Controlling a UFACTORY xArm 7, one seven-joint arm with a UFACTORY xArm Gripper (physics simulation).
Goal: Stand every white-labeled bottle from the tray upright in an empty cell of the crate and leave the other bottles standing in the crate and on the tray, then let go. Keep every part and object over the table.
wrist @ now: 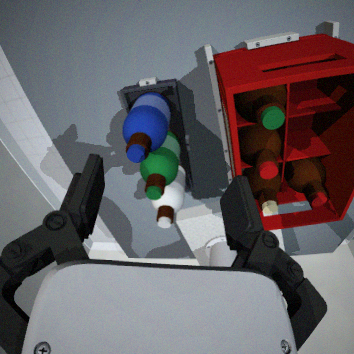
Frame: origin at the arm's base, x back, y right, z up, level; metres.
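Seen in the pictures: gripper, fingertip midpoint: (167,178); arm's base at its link origin: (224,248).
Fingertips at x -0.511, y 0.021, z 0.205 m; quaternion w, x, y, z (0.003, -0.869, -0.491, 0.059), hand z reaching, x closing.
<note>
Pixels of each thing's middle, then the offset from my fingertips to it. "spot": a spot on its surface instead. Level surfaces: height alone.
- blue bottle at the middle of its body: (145,127) dz -0.201, dx +0.053, dy -0.082 m
- green bottle at the middle of its body: (159,165) dz -0.201, dx +0.136, dy -0.090 m
- white bottle with a white cap, body centre: (167,195) dz -0.201, dx +0.222, dy -0.105 m
- red crate at a spot on its surface: (227,75) spot: dz -0.151, dx -0.007, dy +0.060 m
- red cap at a spot on its surface: (268,170) spot: dz -0.120, dx +0.126, dy +0.093 m
- cream cap at a spot on its surface: (270,207) spot: dz -0.120, dx +0.214, dy +0.095 m
- red-capped brown bottle at the middle of its body: (302,170) dz -0.198, dx +0.220, dy +0.178 m
- grey table at its surface level: dz -0.283 m
My gripper (167,178) is open and empty, its fingers spread on either side of the near end of the dark tray (186,112) in the view. In the tray a blue bottle (146,124), a green bottle (159,166) and a white bottle with a white cap (169,196) stand in a row, the white one nearest the gripper body. The red crate (227,75) is at the right. Its left column holds brown bottles with a green cap (273,118), a red cap (268,170) and a cream cap (270,207). A red-capped brown bottle (306,174) is in the near right cell. The middle and far right cells look empty.
A white textured plate (192,222) with a white cylinder (221,254) lies between the tray and the right finger. The crate's tall left wall stands close beside the tray. A pale tiled strip (22,107) runs along the left side of the grey table (100,35).
</note>
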